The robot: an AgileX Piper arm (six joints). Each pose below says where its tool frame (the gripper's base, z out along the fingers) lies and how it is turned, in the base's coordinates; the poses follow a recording.
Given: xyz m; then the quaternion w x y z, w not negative.
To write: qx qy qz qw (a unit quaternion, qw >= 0); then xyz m. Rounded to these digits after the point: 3 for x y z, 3 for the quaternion.
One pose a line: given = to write
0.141 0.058 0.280 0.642 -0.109 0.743 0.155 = -0.109 0.743 0.155 0.642 0.141 0.058 0.280
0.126 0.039 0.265 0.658 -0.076 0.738 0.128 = -0.076 0.738 0.128 0.658 0.126 0.039 0.265
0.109 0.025 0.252 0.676 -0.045 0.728 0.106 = -0.045 0.728 0.106 0.676 0.109 0.025 0.252
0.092 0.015 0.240 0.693 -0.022 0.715 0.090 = -0.022 0.715 0.090 0.693 0.092 0.015 0.240
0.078 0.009 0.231 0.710 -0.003 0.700 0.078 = -0.003 0.700 0.078 0.710 0.078 0.009 0.231
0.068 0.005 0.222 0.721 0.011 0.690 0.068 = 0.011 0.690 0.068 0.721 0.068 0.005 0.222
